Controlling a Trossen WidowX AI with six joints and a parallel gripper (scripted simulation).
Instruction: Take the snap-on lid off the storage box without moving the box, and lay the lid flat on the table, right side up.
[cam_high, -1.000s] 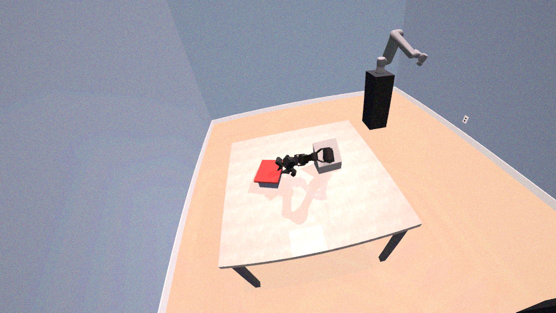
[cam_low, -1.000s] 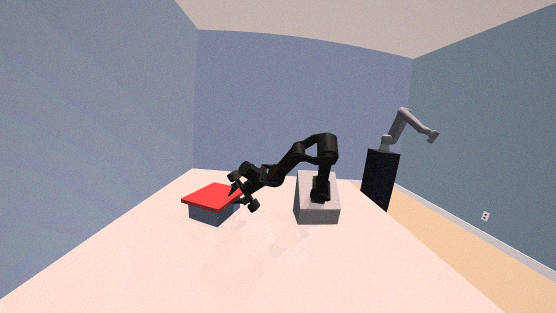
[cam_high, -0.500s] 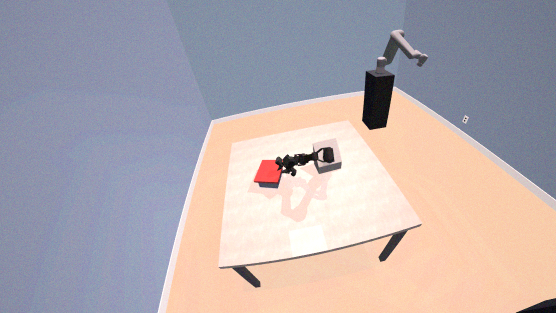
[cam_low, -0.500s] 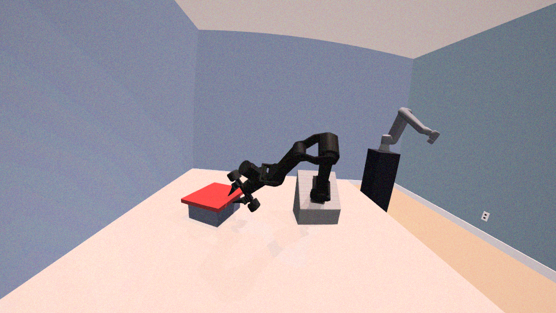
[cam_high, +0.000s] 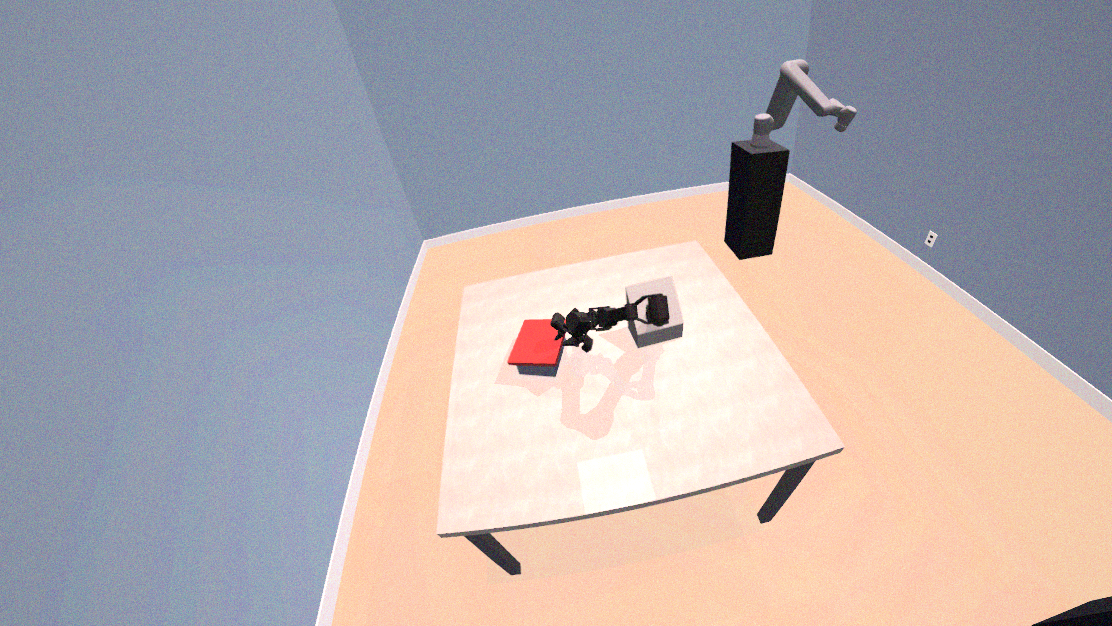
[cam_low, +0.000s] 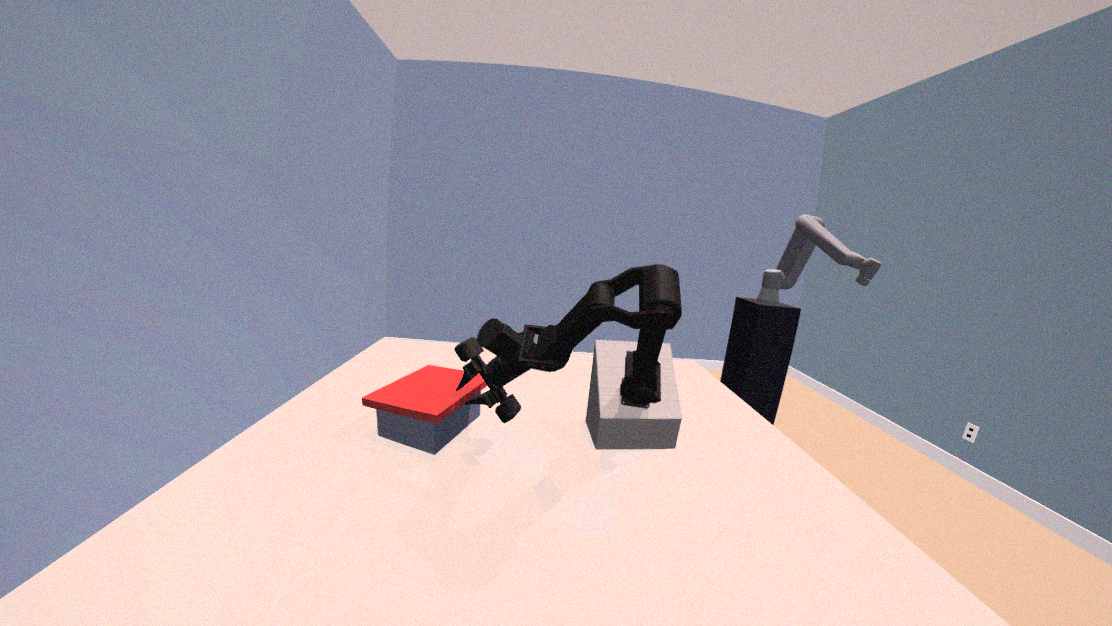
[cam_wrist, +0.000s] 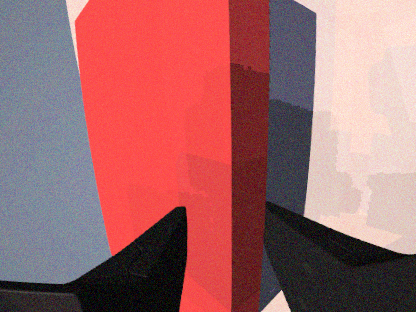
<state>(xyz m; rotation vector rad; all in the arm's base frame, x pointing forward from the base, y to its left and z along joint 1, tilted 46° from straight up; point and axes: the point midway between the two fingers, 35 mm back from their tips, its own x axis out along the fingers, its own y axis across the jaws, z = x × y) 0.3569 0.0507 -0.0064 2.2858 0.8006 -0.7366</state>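
The red lid is 70 mm ahead of my gripper tip and 20 mm to the right of it. The rest, counted from my gripper tip: storage box (70 mm ahead, 20 mm to the right, 50 mm below).
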